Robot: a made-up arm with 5 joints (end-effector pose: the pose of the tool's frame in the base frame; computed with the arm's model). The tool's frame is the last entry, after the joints. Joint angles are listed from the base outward.
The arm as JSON. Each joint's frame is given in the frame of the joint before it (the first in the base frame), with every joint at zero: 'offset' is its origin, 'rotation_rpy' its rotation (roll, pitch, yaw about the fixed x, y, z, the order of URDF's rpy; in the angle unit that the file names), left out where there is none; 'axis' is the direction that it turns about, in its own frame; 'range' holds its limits. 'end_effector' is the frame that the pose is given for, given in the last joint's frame.
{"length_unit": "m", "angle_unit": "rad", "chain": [
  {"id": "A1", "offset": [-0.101, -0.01, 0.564], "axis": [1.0, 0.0, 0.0], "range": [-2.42, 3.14]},
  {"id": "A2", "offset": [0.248, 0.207, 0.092], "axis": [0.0, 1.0, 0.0], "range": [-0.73, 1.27]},
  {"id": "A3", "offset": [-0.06, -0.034, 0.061], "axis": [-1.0, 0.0, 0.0], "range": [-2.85, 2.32]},
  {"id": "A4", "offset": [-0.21, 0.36, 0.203], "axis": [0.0, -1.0, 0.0], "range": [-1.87, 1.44]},
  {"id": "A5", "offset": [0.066, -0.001, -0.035], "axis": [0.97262, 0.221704, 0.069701], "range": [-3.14, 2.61]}
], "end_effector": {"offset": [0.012, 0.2, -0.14], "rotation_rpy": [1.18, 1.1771, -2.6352]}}
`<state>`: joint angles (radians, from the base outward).
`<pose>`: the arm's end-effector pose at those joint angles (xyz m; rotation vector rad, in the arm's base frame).
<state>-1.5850 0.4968 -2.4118 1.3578 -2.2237</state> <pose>-0.0234 0.0633 0.7285 0.0806 2.3940 -0.2400</pose>
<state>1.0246 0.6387 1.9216 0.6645 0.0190</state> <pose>-0.2379 0.2519 0.5086 2.1903 -0.5561 -1.1624</pose>
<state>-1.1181 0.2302 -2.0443 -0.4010 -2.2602</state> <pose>0.0369 0.2713 0.6365 1.5698 -1.9513 -1.0560</pose>
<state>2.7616 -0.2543 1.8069 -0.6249 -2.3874</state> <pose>0.0042 -0.1809 0.6689 1.6098 -1.5134 -1.0226</pose>
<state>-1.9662 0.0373 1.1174 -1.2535 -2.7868</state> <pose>-0.0411 -0.0687 0.2700 -1.8465 0.1066 0.9452</pose>
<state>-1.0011 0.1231 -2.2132 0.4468 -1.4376</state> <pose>0.1469 0.2567 0.7619 -1.2571 1.5248 1.3671</pose>
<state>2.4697 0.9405 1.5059 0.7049 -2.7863</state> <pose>-0.0042 -0.5343 0.7305 -1.3046 2.0352 -0.1445</pose>
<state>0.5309 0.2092 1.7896 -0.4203 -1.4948</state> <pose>-0.1077 0.0424 0.5694 0.6249 -1.5812 0.2909</pose>
